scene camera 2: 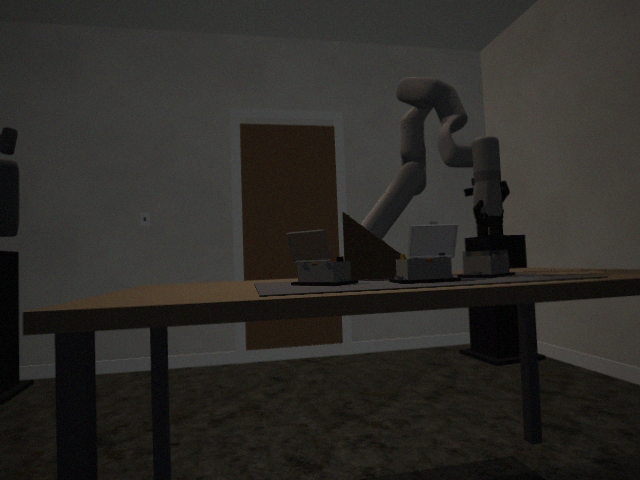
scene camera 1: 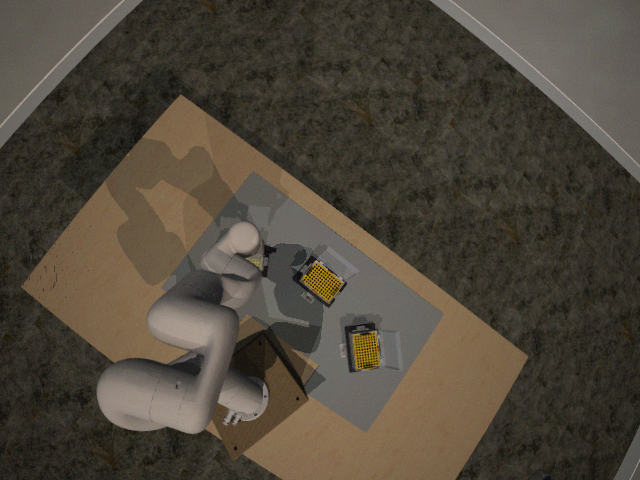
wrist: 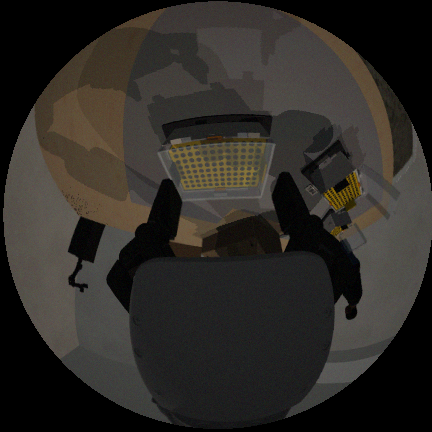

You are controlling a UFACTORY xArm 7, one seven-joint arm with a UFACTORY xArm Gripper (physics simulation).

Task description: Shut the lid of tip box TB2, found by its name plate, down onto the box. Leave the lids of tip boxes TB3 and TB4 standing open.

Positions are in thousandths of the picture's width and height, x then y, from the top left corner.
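Note:
The gripper (scene camera 2: 766,495) appears in the scene, and the wrist view shows the gripper (wrist: 522,429) too. A grey mat (wrist: 490,152) is also visible.

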